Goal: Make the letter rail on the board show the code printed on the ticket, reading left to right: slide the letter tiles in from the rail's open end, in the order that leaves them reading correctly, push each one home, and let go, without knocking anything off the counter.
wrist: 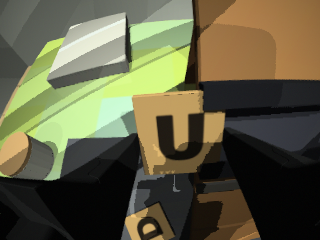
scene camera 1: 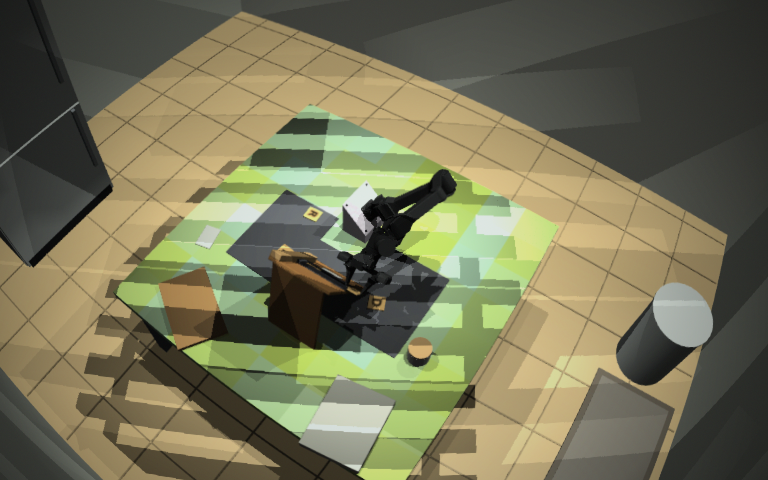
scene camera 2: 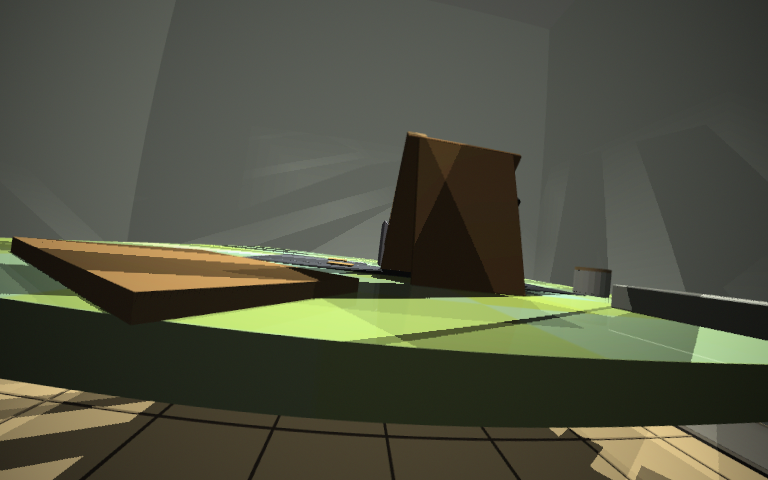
Path:
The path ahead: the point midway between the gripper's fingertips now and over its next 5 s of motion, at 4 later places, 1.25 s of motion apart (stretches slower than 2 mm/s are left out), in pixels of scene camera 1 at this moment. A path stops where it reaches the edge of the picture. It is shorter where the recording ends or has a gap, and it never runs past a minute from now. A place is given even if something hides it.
My gripper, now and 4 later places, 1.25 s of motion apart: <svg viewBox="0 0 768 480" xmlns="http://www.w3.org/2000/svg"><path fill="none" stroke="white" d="M353 290L348 288L344 286L336 281L329 277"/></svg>

